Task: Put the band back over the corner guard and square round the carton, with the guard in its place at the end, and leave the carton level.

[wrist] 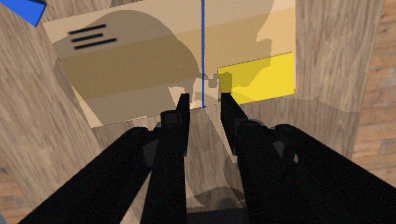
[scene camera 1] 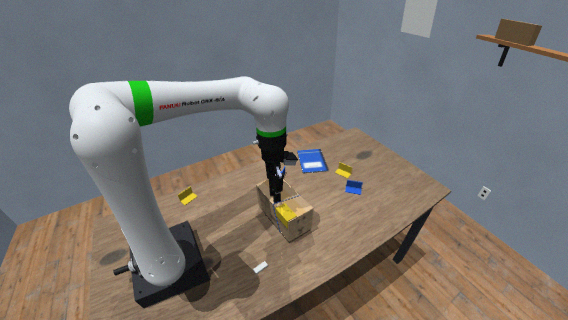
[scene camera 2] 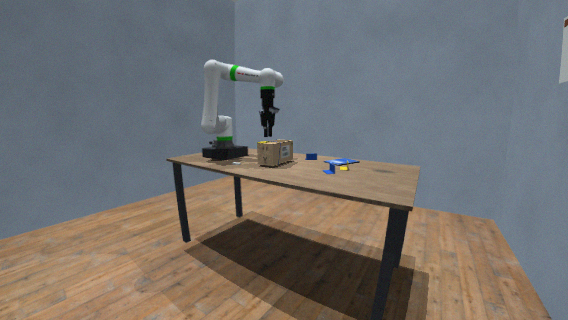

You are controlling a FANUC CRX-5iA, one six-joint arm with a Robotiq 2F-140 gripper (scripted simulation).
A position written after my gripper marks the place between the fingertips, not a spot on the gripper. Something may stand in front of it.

Note:
I see my gripper [scene camera 1: 275, 198].
My gripper also shows in the wrist view [wrist: 205, 106].

